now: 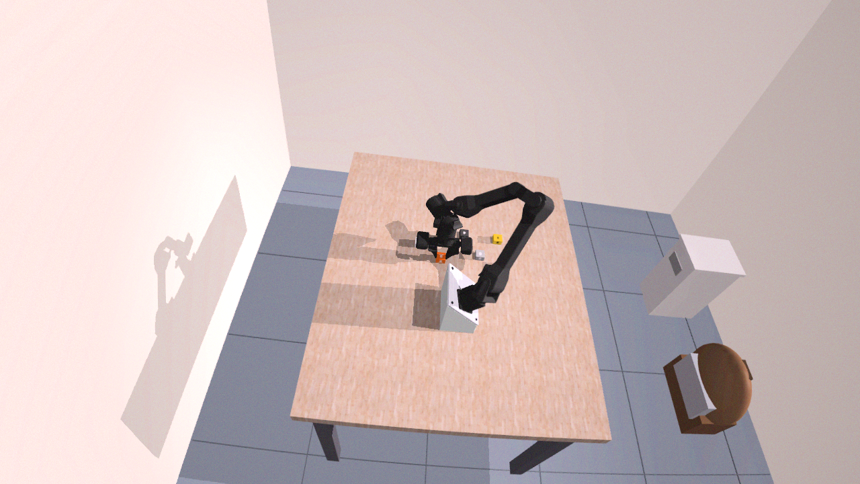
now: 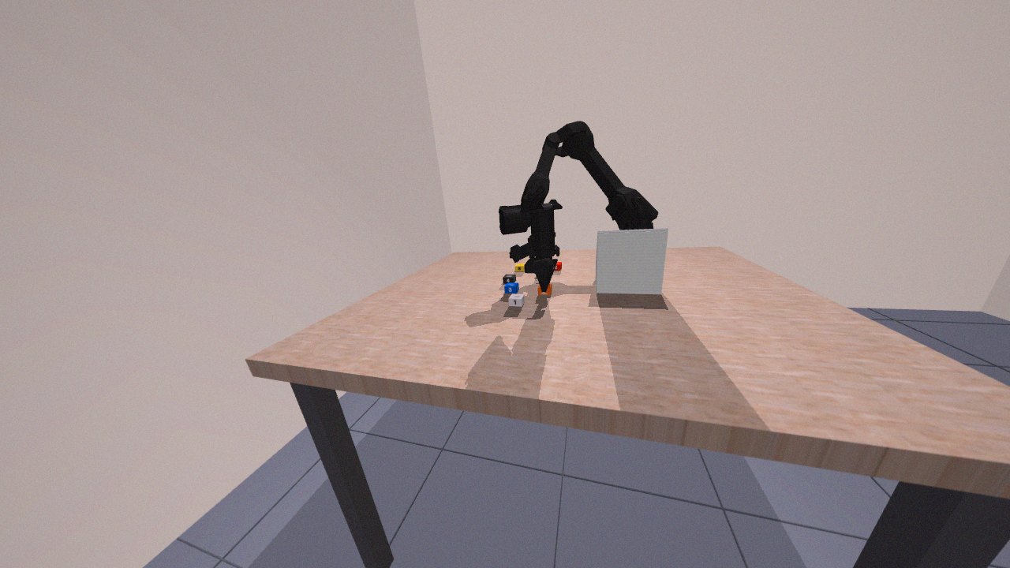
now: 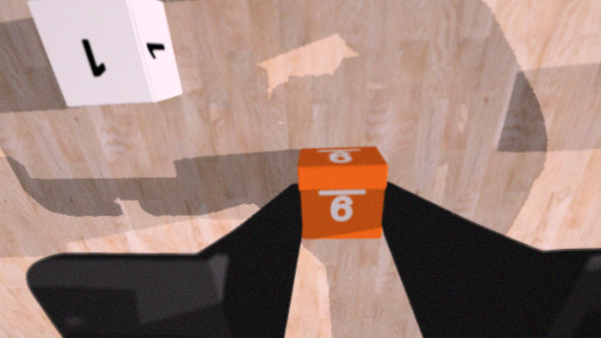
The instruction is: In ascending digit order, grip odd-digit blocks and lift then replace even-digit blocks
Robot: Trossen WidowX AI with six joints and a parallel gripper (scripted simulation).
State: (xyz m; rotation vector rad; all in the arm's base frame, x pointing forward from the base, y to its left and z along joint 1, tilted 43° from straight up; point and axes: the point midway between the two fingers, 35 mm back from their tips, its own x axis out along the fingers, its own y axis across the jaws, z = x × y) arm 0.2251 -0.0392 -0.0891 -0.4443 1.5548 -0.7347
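My gripper tip is now right at the orange block. Round my gripper tip: grey block 0: 10 mm ahead, 140 mm to the right; blue block 3: 90 mm ahead, 20 mm to the right; white block 1: 70 mm ahead, 70 mm to the left.
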